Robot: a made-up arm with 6 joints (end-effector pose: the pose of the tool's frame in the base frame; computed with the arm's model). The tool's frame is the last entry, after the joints.
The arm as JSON. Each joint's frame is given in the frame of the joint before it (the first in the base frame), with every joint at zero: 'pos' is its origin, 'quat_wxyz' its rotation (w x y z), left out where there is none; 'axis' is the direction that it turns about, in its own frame. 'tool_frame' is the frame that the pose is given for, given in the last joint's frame.
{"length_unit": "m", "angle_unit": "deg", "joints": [
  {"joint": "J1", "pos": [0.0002, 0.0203, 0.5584], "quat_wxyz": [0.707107, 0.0, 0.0, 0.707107], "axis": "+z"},
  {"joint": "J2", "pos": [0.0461, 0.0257, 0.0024], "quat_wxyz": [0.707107, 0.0, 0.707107, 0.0], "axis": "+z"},
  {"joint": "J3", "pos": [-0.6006, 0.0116, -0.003], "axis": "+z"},
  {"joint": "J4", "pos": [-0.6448, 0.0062, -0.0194], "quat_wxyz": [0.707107, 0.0, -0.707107, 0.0], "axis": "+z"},
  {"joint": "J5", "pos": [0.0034, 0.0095, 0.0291], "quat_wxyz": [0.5, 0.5, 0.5, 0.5], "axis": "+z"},
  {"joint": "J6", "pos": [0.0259, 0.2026, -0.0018], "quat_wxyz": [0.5, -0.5, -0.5, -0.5], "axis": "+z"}
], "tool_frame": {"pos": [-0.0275, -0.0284, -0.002], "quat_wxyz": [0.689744, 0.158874, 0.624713, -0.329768]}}
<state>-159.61 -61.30 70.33 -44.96 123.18 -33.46</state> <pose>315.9 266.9 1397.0 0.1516 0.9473 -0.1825 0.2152</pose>
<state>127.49 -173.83 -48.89 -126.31 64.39 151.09</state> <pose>-210.6 500.0 -576.2 0.1822 0.6167 -0.6342 -0.4293</pose>
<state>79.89 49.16 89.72 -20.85 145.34 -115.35</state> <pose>161.8 679.4 462.9 0.7479 0.2244 0.3590 0.5114</pose>
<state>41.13 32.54 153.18 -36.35 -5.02 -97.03</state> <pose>181.1 250.6 200.2 0.3572 0.7258 -0.2849 0.5142</pose>
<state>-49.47 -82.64 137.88 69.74 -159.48 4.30</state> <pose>-197.2 153.7 915.0 0.8980 -0.0072 -0.3066 -0.3154</pose>
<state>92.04 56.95 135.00 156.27 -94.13 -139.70</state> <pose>56.6 195.0 353.9 0.3291 -0.3219 -0.5808 0.6714</pose>
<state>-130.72 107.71 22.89 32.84 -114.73 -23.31</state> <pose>-788.6 -731.8 121.3 0.4355 0.6602 0.2074 -0.5758</pose>
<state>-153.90 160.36 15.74 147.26 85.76 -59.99</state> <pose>-272.7 -287.4 -713.6 0.9097 0.1379 -0.0165 0.3912</pose>
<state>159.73 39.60 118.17 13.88 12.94 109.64</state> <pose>-650.0 189.6 220.4 0.6948 -0.0236 -0.7053 -0.1388</pose>
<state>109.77 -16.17 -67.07 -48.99 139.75 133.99</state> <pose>296.7 -642.6 1313.5 0.5855 -0.2729 0.3775 -0.6634</pose>
